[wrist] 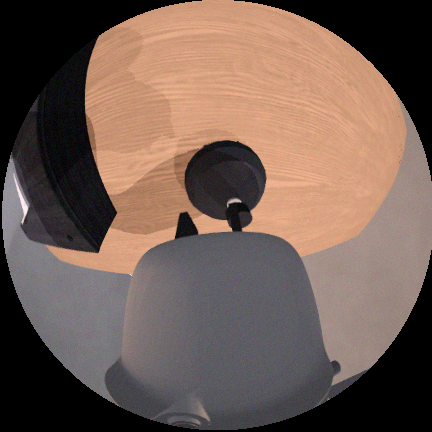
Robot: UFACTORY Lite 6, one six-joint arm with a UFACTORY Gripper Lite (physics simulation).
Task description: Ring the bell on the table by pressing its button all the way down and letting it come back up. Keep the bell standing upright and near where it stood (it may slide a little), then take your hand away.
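Frame: origin at the arm's base, x ahead, y left, z up, level; centimetres.
Seen in the pictures: hand at its tool point: [211, 231].
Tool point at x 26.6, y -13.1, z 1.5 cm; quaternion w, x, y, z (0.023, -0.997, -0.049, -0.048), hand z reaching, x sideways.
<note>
Offsets run from my tool point to a thing's middle. Level surfaces: height alone.
A dark bell {dy -1.4, dx +2.0, dz -4.9 cm} [220, 175] stands upright on the wooden table, near the middle of the wrist view. Its small dark button {dy -1.4, dx +2.0, dz -2.1 cm} [244, 218] shows at the bell's lower right edge, with a bit of pale stem beside it. My gripper [209, 209] is open, its two black fingers apart with nothing held between them. The right finger overlaps the button in the view; the left finger is to the left of it, over the wood. Whether the right fingertip touches the button, and how far the button is down, I cannot tell. Part of the button is hidden behind that finger.
The wooden table {dz -8.2 cm} [300, 100] spreads around the bell, with shadows on its left part. A large dark block [62, 125], partly cut off, stands at the left. The grey gripper housing [220, 310] hides the lower middle. Grey floor [370, 280] shows beyond the table's edge.
</note>
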